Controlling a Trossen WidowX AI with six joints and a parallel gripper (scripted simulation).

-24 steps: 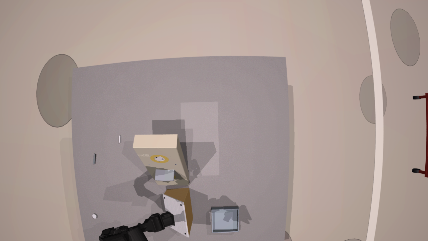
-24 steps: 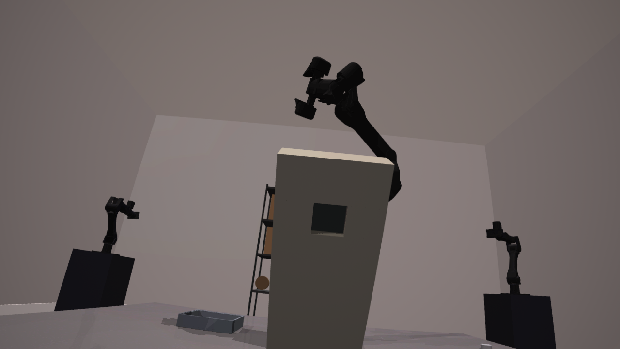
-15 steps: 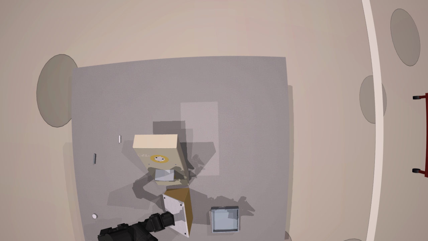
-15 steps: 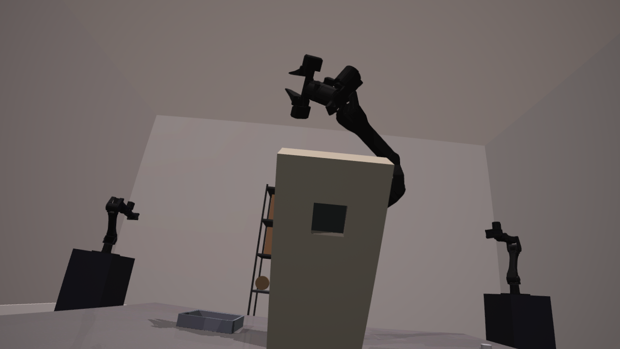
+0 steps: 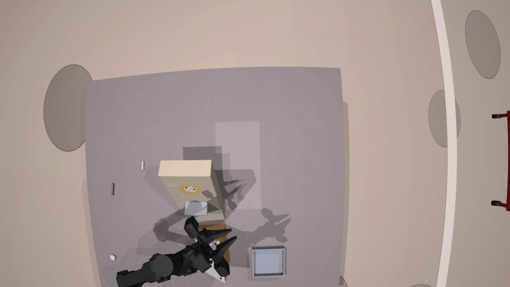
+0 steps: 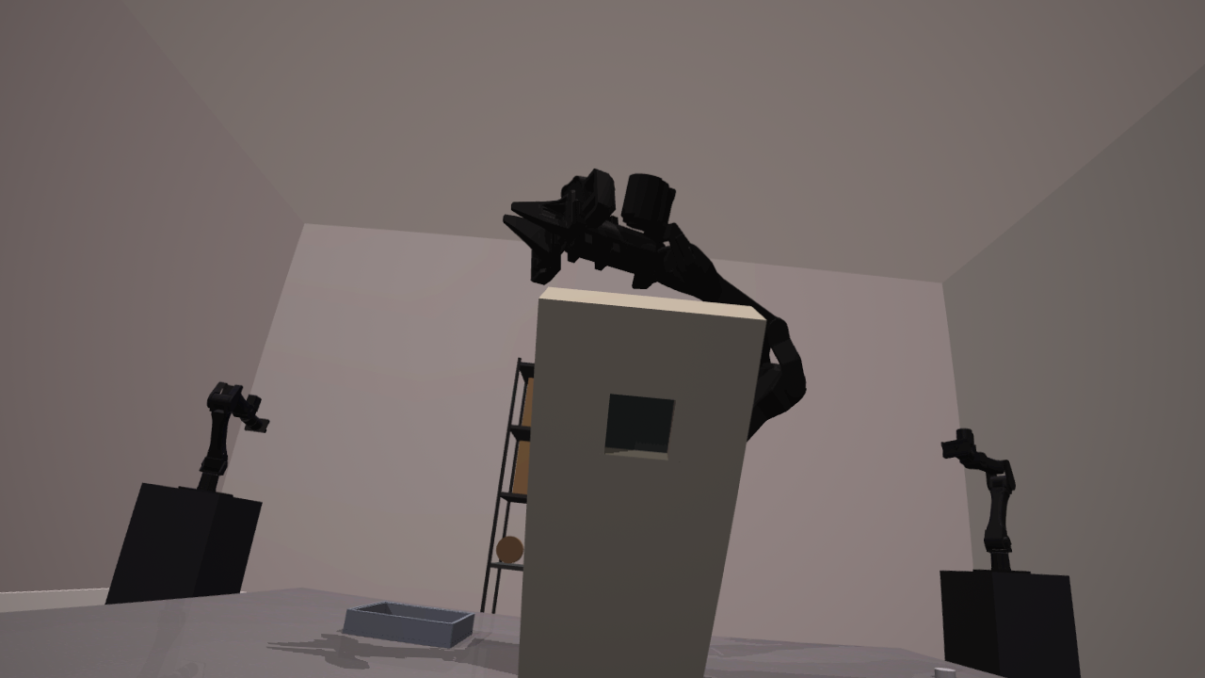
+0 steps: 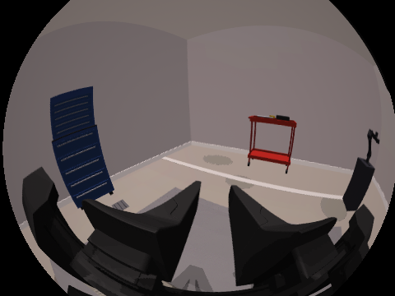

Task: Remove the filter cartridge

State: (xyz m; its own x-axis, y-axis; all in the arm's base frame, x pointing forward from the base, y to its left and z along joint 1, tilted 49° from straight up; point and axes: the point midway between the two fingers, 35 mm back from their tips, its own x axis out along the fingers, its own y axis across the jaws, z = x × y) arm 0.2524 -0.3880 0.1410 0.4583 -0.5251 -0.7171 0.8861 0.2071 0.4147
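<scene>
My gripper tip is now 25 cm above the filter cartridge, 17 cm to the right of it and 10 cm short of it. From my gripper tip the other things lie so: tray: 52 cm below, 33 cm behind, 10 cm to the right.
</scene>
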